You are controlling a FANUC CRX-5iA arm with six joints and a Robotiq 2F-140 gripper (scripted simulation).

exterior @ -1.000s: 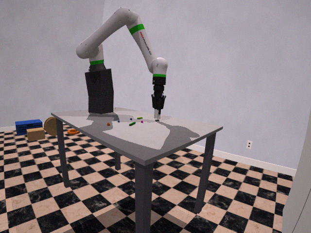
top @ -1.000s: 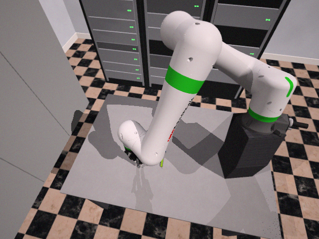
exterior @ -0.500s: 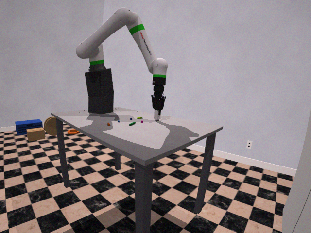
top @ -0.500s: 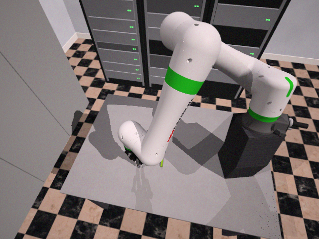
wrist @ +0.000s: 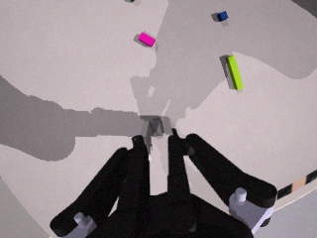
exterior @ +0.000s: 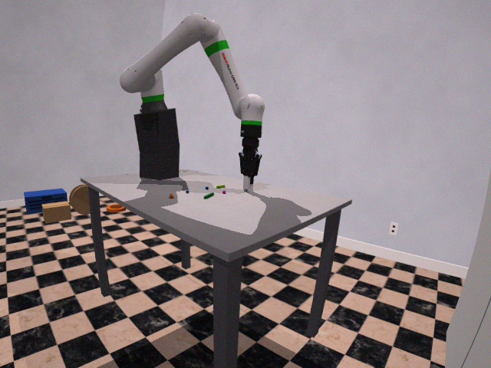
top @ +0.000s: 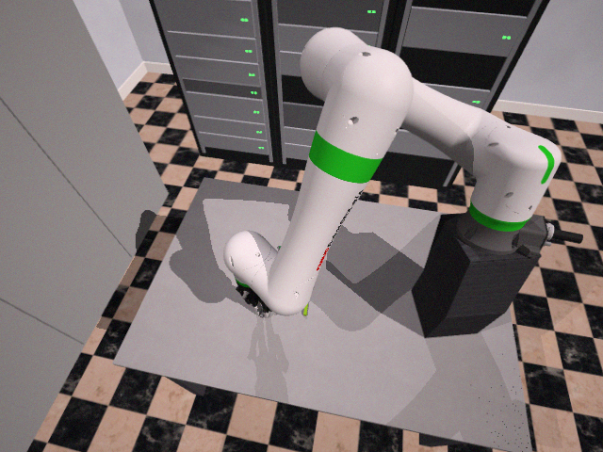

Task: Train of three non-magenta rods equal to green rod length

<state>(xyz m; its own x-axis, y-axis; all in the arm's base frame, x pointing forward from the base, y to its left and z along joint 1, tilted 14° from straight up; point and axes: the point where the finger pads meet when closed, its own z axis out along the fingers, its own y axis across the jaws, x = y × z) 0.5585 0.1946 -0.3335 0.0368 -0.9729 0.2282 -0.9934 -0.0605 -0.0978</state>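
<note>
Now: the grey rod 3 cm below my hand. From my hand the other things lie so: magenta rod 13 cm to the right, 3 cm below, 1 cm behind; then lime rod 12 cm behind, 6 cm to the right, 3 cm below; then green rod 22 cm to the right, 3 cm below, 2 cm ahead.
</note>
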